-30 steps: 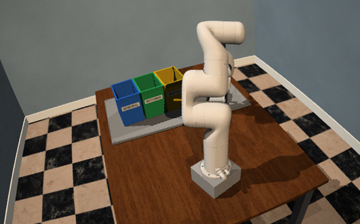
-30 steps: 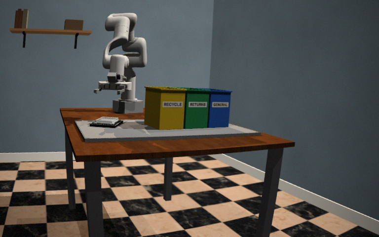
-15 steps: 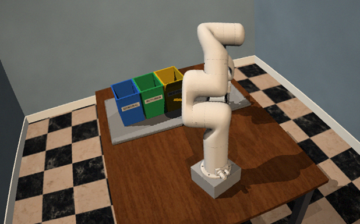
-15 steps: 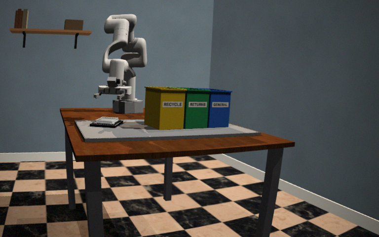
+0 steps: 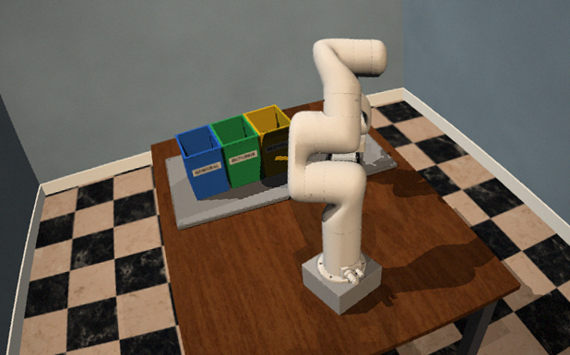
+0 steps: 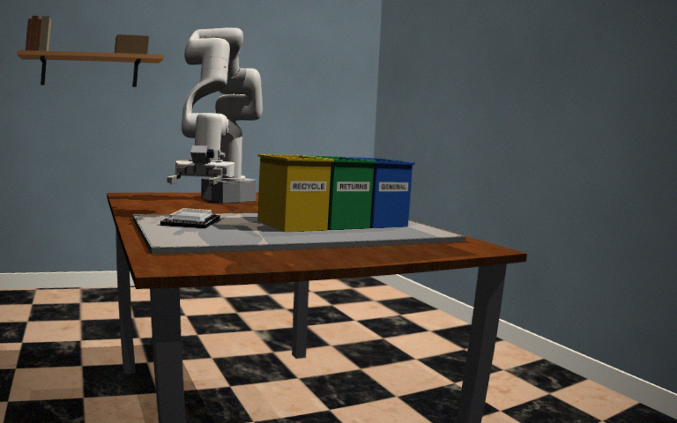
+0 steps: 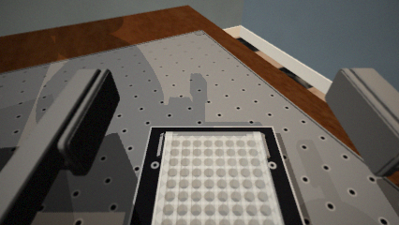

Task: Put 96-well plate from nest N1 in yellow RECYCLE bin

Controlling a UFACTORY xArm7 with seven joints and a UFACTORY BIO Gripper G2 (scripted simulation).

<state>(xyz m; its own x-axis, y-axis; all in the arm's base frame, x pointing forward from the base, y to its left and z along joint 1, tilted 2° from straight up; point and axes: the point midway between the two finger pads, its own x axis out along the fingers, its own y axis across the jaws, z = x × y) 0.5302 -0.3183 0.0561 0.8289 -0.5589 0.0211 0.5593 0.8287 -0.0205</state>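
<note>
The 96-well plate lies 90 mm below my hand. From my hand the other things lie so: black plate nest (100 mm below); yellow recycle bin (110 mm ahead, 240 mm to the left, 20 mm below); green returns bin (110 mm ahead, 370 mm to the left, 20 mm below).
</note>
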